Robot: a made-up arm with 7 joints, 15 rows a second.
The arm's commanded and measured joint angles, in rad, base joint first. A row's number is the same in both.
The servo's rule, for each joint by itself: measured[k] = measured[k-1] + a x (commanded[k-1-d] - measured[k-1]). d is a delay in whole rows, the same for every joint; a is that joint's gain. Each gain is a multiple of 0.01, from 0.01 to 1. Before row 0 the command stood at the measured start. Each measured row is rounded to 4 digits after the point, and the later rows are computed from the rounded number. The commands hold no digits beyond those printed.
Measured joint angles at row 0: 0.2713 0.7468 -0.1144 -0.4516 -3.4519 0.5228 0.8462
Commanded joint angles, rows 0 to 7: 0.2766 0.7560 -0.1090 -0.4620 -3.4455 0.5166 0.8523; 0.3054 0.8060 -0.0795 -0.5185 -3.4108 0.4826 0.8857; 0.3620 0.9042 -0.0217 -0.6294 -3.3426 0.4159 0.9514; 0.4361 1.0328 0.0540 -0.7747 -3.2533 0.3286 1.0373; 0.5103 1.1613 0.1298 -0.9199 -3.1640 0.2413 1.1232; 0.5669 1.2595 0.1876 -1.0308 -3.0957 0.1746 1.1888; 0.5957 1.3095 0.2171 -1.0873 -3.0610 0.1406 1.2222; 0.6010 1.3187 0.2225 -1.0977 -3.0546 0.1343 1.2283
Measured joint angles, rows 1 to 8: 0.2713 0.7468 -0.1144 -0.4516 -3.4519 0.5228 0.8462; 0.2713 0.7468 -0.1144 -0.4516 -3.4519 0.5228 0.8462; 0.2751 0.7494 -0.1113 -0.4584 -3.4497 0.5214 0.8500; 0.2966 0.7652 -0.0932 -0.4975 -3.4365 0.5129 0.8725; 0.3430 0.8041 -0.0524 -0.5832 -3.4046 0.4916 0.9222; 0.4091 0.8681 0.0082 -0.7077 -3.3532 0.4557 0.9947; 0.4810 0.9502 0.0775 -0.8456 -3.2889 0.4085 1.0757; 0.5420 1.0368 0.1403 -0.9660 -3.2232 0.3570 1.1470
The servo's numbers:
d 2
a 0.71 0.28 0.57 0.65 0.34 0.22 0.63

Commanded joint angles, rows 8 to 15: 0.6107 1.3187 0.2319 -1.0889 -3.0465 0.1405 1.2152; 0.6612 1.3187 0.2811 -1.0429 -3.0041 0.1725 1.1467; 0.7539 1.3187 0.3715 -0.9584 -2.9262 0.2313 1.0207; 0.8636 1.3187 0.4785 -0.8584 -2.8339 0.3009 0.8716; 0.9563 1.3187 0.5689 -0.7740 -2.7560 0.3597 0.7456; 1.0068 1.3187 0.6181 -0.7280 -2.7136 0.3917 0.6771; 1.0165 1.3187 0.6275 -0.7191 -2.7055 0.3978 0.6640; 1.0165 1.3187 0.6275 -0.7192 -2.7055 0.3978 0.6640
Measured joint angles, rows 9 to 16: 0.5801 1.1132 0.1841 -1.0448 -3.1681 0.3094 1.1944; 0.5949 1.1707 0.2060 -1.0792 -3.1295 0.2709 1.2158; 0.6061 1.2121 0.2208 -1.0855 -3.1013 0.2422 1.2154; 0.6452 1.2419 0.2552 -1.0578 -3.0683 0.2269 1.1721; 0.7224 1.2634 0.3215 -0.9932 -3.0200 0.2279 1.0767; 0.8227 1.2789 0.4110 -0.9056 -2.9567 0.2440 0.9475; 0.9176 1.2900 0.5010 -0.8201 -2.8885 0.2695 0.8203; 0.9809 1.2980 0.5677 -0.7602 -2.8290 0.2964 0.7301
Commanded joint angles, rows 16 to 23: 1.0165 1.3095 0.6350 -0.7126 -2.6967 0.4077 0.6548; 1.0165 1.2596 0.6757 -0.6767 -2.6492 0.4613 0.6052; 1.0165 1.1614 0.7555 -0.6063 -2.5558 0.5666 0.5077; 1.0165 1.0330 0.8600 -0.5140 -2.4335 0.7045 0.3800; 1.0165 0.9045 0.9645 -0.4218 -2.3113 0.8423 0.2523; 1.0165 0.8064 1.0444 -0.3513 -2.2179 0.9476 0.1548; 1.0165 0.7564 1.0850 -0.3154 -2.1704 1.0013 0.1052; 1.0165 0.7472 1.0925 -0.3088 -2.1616 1.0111 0.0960
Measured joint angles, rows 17 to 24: 1.0062 1.3038 0.6018 -0.7335 -2.7870 0.3187 0.6885; 1.0135 1.3080 0.6164 -0.7242 -2.7593 0.3361 0.6731; 1.0156 1.3084 0.6270 -0.7167 -2.7380 0.3519 0.6616; 1.0162 1.2947 0.6548 -0.6907 -2.7078 0.3760 0.6261; 1.0164 1.2574 0.7122 -0.6358 -2.6561 0.4179 0.5515; 1.0165 1.1946 0.7964 -0.5566 -2.5804 0.4810 0.4435; 1.0165 1.1134 0.8922 -0.4690 -2.4889 0.5605 0.3230; 1.0165 1.0274 0.9790 -0.3925 -2.3968 0.6457 0.2170
